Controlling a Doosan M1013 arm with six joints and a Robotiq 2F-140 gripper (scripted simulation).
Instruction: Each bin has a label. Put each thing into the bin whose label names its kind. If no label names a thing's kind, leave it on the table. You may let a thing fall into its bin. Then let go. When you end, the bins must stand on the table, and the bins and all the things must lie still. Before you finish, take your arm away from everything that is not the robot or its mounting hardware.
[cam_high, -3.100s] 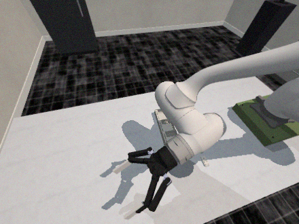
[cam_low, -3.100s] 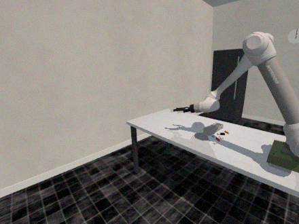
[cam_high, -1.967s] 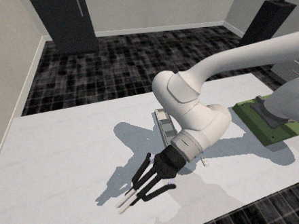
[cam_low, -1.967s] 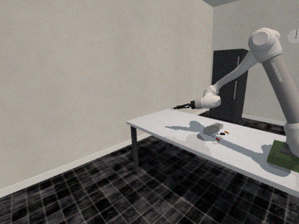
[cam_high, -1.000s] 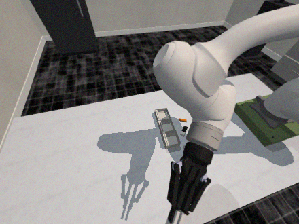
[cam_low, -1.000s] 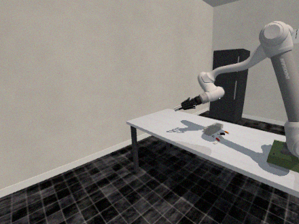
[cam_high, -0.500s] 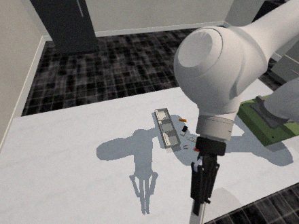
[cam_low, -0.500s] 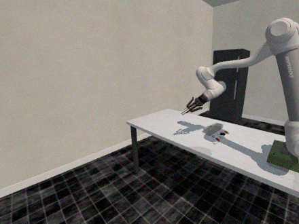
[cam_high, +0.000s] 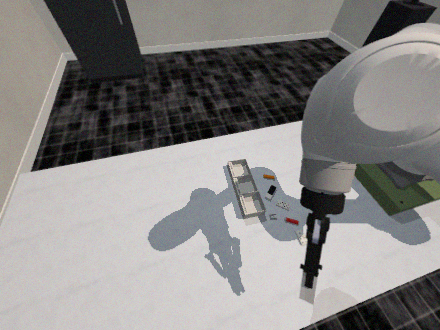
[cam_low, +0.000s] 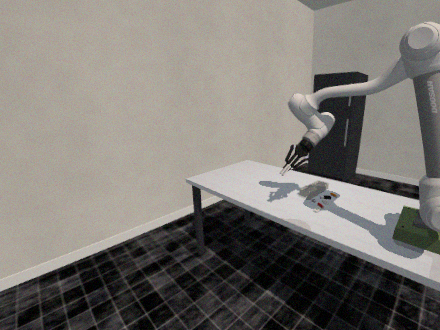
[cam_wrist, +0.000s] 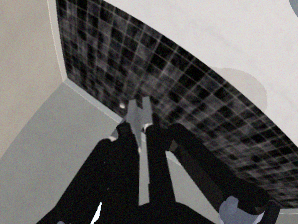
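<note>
Right now the grey bin tray is 2 cm behind my hand, 36 cm to the right of it and 22 cm below it. Also, from my hand: grey piece 9 cm behind, 21 cm to the right, 23 cm below; then red battery 15 cm behind, 18 cm to the right, 23 cm below; then small black piece 12 cm behind, 30 cm to the right, 23 cm below.
</note>
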